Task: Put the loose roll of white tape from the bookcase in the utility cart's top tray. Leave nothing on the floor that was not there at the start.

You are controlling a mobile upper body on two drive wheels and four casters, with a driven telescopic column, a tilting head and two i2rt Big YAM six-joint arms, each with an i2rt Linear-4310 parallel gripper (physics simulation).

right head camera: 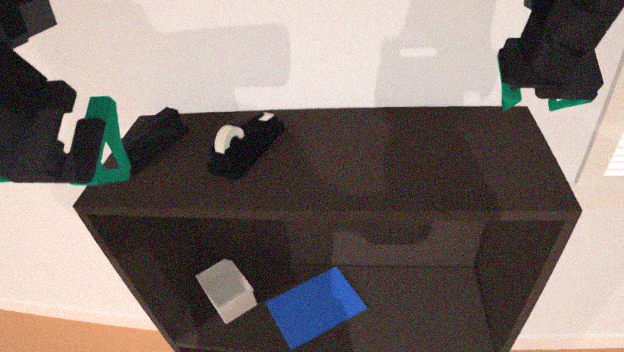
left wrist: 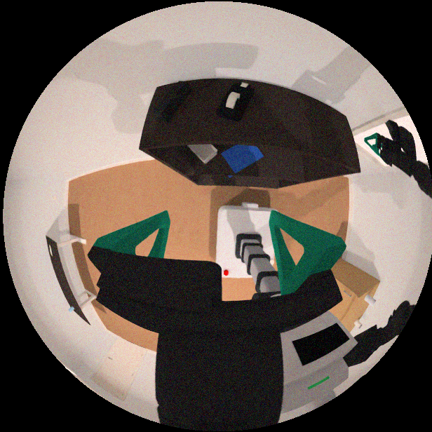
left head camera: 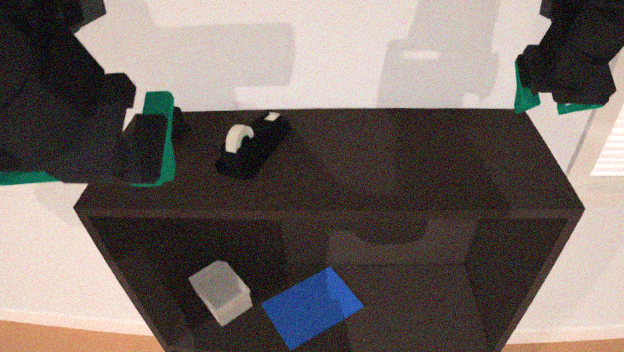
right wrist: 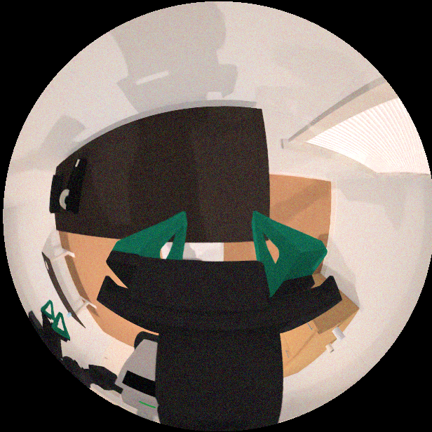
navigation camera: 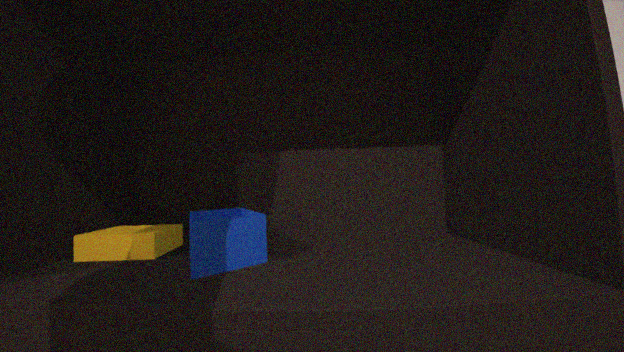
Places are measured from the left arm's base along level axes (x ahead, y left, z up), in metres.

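Pixels of known places: left gripper, fingertip midpoint: [right head camera: 81,172] [left head camera: 119,172]; right gripper, fingertip midpoint: [right head camera: 526,106] [left head camera: 537,110].
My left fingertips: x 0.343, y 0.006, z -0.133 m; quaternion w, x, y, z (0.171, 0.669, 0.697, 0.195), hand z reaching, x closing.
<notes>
For each thing: its middle in the pictures, then the offset to it from my left fingertips. "*": a spot on its surface instead.
- dark bookcase, surface spot: [right head camera: 425,165] [left head camera: 434,165] * 0.277 m ahead, 0.334 m right, 0.217 m down
- white tape roll, body centre: [left head camera: 240,142] [right head camera: 230,142] 0.281 m ahead, 0.018 m right, 0.175 m down
- black dispenser, body centre: [left head camera: 252,132] [right head camera: 244,133] 0.319 m ahead, 0.031 m right, 0.182 m down
- long black object, body centre: [left head camera: 153,137] [right head camera: 151,139] 0.315 m ahead, 0.151 m left, 0.190 m down
- grey-white box, body centre: [left head camera: 218,288] [right head camera: 224,286] 0.318 m ahead, 0.129 m left, 0.661 m down
- blue bin, body centre: [right head camera: 315,305] [left head camera: 311,305] 0.301 m ahead, 0.109 m right, 0.693 m down
- yellow box, body centre: [navigation camera: 134,240] 0.334 m ahead, 0.139 m left, 1.154 m down
- blue box, body centre: [navigation camera: 223,233] 0.326 m ahead, 0.051 m right, 1.139 m down
The dark bookcase [left head camera: 425,165] [right head camera: 425,165] [left wrist: 300,125] [right wrist: 165,175] fills the middle of the head views. A white tape roll [left head camera: 239,138] [right head camera: 228,138] [left wrist: 232,100] [right wrist: 64,200] sits in a black dispenser [left head camera: 267,137] [right head camera: 257,140] on its top, at the left. A separate loose roll of tape does not show, nor does a utility cart. My left gripper [left head camera: 95,181] [right head camera: 50,181] [left wrist: 219,215] is open and empty, at the left of the bookcase top in the head views. My right gripper [left head camera: 540,107] [right head camera: 528,105] [right wrist: 219,216] is part open and empty, near the top's back right corner.
A long black object [right head camera: 155,140] [left wrist: 177,100] lies left of the dispenser. A grey-white box [left head camera: 220,290] [right head camera: 227,290] and a blue bin [left head camera: 310,310] [right head camera: 315,310] stand on the upper shelf. The navigation camera shows a yellow box [navigation camera: 115,245] and a blue box [navigation camera: 227,242]. A wooden cabinet [left wrist: 357,277] stands at right.
</notes>
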